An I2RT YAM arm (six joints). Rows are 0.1 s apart.
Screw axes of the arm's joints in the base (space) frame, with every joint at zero. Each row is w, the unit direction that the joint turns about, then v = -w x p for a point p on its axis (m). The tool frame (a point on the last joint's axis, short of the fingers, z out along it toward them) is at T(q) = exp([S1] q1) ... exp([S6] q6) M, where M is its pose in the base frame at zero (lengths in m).
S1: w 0 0 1 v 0 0 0
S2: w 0 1 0 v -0.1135 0 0.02
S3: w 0 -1 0 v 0.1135 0 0.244
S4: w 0 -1 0 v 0.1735 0 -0.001
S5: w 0 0 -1 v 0 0.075 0
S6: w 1 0 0 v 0 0.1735 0
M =
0 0 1 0.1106
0 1 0 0
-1 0 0 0.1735
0 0 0 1
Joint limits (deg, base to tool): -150..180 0..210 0..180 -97..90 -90..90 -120..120
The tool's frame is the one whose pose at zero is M.
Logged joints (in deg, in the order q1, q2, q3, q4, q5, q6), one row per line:
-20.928 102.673 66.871 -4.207 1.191 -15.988
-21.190 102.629 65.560 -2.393 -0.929 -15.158
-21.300 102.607 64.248 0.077 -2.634 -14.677
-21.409 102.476 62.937 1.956 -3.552 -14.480
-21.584 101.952 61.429 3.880 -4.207 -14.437
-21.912 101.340 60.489 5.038 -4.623 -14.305
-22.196 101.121 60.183 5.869 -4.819 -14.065
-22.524 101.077 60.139 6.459 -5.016 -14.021
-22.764 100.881 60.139 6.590 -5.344 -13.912
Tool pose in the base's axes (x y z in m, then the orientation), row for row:
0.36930 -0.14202 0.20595 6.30 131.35 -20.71
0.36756 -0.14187 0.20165 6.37 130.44 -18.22
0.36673 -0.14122 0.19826 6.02 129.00 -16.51
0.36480 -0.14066 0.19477 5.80 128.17 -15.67
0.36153 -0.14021 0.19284 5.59 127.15 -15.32
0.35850 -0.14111 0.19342 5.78 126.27 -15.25
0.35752 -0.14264 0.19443 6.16 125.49 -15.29
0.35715 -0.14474 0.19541 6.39 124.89 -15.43
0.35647 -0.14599 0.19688 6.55 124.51 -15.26
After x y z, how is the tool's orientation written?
As a rotation vector, in degrees.
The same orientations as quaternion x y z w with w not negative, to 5 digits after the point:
0.04342 0.90527 -0.14273 0.39777
0.04411 0.90321 -0.12616 0.40785
0.04194 0.89871 -0.11502 0.42110
0.04054 0.89596 -0.10954 0.42851
0.03923 0.89222 -0.10750 0.43687
0.04068 0.88879 -0.10734 0.44371
0.04347 0.88564 -0.10791 0.44957
0.04519 0.88315 -0.10911 0.45398
0.04638 0.88166 -0.10806 0.45700

